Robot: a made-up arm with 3 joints. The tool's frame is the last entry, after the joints. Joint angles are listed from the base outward.
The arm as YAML. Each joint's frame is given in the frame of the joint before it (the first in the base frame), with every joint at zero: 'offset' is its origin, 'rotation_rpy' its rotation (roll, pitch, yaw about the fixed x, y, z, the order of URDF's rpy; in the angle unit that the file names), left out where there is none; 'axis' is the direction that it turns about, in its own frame. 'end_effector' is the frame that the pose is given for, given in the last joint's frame.
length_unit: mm
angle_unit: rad
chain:
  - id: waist
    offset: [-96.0, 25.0, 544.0]
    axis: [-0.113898, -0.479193, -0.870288]
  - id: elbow
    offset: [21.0, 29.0, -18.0]
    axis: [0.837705, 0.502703, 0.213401]
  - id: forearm
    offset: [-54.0, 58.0, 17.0]
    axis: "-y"
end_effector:
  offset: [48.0, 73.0, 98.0]
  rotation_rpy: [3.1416, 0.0, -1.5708]
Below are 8 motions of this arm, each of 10 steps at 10 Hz.
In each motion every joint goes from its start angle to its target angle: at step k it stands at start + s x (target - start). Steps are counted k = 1, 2, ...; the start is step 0. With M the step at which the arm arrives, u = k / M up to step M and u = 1 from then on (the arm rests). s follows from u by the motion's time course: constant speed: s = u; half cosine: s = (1 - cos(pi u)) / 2; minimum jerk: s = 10 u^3 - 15 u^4 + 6 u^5.
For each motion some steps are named. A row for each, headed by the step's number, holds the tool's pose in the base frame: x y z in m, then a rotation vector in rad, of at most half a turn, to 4 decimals.
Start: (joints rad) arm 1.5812 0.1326 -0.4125
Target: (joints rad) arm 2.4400 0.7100 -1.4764
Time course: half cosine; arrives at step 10
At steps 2, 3, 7, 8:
2: 0.0079 0.0436 0.6863 -0.3747 2.6527 -0.0621
3: 0.0019 0.0274 0.6893 -0.3671 2.5925 0.0776
7: -0.0278 -0.0280 0.6906 -0.5317 2.1769 0.5984
8: -0.0314 -0.0326 0.6902 -0.5945 2.0988 0.6577

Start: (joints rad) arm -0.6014 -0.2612 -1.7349
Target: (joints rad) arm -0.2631 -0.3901 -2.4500
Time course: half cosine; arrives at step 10
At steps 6, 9, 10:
6: -0.1217 0.1648 0.4183 0.6621 -0.7726 -1.0839
9: -0.1200 0.1550 0.4017 0.4537 -0.7595 -1.2164
10: -0.1199 0.1543 0.4006 0.4381 -0.7577 -1.2271

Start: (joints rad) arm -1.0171 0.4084 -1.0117
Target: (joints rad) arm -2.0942 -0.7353 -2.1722
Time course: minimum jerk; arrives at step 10
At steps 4, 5, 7, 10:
4: -0.2244 0.1457 0.5665 1.3478 0.1286 -0.7069
5: -0.2561 0.1089 0.5476 1.2091 0.2112 -0.4708
7: -0.2790 0.0315 0.5120 0.9965 0.2681 -0.0683
10: -0.2751 -0.0023 0.4944 0.9184 0.2583 0.1014

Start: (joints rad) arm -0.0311 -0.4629 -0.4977
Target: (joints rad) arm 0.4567 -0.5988 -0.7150
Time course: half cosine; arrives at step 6
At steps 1, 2, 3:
1: -0.0378 0.2034 0.5572 1.7060 -2.0920 0.0870
2: -0.0211 0.1969 0.5531 1.5914 -2.1759 0.0975
3: 0.0011 0.1852 0.5491 1.4293 -2.2855 0.1049

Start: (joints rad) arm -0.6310 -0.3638 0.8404
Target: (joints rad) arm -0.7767 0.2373 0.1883
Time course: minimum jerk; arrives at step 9
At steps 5, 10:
5: -0.1732 0.1388 0.6834 -2.5824 1.3757 0.1312
10: -0.1227 0.1368 0.6894 2.7152 -1.3021 -0.7275

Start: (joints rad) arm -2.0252 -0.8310 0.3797
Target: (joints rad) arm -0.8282 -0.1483 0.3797
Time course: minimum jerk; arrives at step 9
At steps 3, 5, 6, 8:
3: -0.2574 0.0154 0.6799 -2.8522 0.1229 0.0819
5: -0.2392 0.0920 0.6746 -2.8893 0.6946 0.0457
6: -0.2194 0.1200 0.6725 -2.8319 0.9731 0.0442
8: -0.1935 0.1414 0.6719 -2.7182 1.2552 0.0494

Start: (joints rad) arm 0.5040 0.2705 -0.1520
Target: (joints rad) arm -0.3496 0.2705 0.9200
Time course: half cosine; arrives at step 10
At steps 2, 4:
2: -0.0435 0.1471 0.6669 -1.7738 2.3644 0.1492
4: -0.0812 0.1537 0.6762 -1.8791 2.1555 -0.0037

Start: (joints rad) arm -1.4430 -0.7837 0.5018
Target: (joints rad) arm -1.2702 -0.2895 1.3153
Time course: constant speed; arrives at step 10
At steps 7, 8, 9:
7: -0.2741 0.0229 0.6699 -2.2232 0.5427 -0.1640
8: -0.2721 0.0187 0.6722 -2.1542 0.5638 -0.1475
9: -0.2703 0.0148 0.6740 -2.0841 0.5864 -0.1338

